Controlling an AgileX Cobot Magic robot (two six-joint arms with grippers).
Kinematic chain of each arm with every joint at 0, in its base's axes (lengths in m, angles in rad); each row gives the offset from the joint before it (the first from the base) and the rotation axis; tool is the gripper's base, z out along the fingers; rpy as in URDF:
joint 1: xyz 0 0 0.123 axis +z
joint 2: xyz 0 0 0 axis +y
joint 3: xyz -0.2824 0 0.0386 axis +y
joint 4: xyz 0.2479 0 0.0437 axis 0.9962 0 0.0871
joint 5: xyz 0 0 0 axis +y
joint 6: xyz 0.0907 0 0.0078 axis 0.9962 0 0.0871
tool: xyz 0 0 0 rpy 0 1.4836 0
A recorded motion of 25 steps. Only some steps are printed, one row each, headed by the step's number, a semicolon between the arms.
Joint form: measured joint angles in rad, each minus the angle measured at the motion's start. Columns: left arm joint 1, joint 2, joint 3, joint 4, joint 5, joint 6; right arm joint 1, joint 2, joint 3, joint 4, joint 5, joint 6.
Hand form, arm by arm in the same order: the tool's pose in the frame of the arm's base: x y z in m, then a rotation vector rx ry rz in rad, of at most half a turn. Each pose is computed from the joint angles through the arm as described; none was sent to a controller.
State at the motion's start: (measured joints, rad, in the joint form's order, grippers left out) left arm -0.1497 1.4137 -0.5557 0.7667 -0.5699 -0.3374; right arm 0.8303 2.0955 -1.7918 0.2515 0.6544 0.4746
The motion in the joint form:
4: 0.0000 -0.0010 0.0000 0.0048 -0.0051 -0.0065; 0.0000 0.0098 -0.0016 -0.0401 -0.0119 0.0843
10: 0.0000 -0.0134 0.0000 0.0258 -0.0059 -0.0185; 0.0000 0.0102 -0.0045 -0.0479 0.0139 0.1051
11: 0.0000 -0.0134 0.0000 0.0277 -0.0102 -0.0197; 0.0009 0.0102 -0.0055 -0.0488 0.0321 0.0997
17: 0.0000 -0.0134 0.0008 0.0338 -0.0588 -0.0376; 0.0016 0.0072 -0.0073 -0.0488 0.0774 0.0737
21: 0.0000 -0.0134 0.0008 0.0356 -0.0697 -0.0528; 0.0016 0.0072 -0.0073 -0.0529 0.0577 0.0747
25: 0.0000 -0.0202 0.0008 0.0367 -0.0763 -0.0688; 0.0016 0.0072 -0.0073 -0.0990 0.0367 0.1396
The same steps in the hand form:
4: 0.2604 -0.0741 0.2214 0.7073 1.7493 -0.2397; 0.3191 0.3661 0.2436 -0.1931 2.5980 0.8002
10: 0.2586 -0.0746 0.2242 0.7196 1.7379 -0.2414; 0.3181 0.3650 0.2427 -0.1776 2.6241 0.7855
11: 0.2585 -0.0749 0.2245 0.7209 1.7342 -0.2445; 0.3168 0.3645 0.2420 -0.1905 2.6390 0.7723
17: 0.2577 -0.0776 0.2277 0.7146 1.6978 -0.2857; 0.3138 0.3626 0.2416 -0.2358 2.6706 0.7389
21: 0.2575 -0.0783 0.2285 0.7044 1.6939 -0.3028; 0.3151 0.3633 0.2426 -0.2327 2.6503 0.7477
25: 0.2567 -0.0785 0.2307 0.6924 1.6875 -0.3161; 0.3182 0.3624 0.2432 -0.1760 2.6312 0.7366

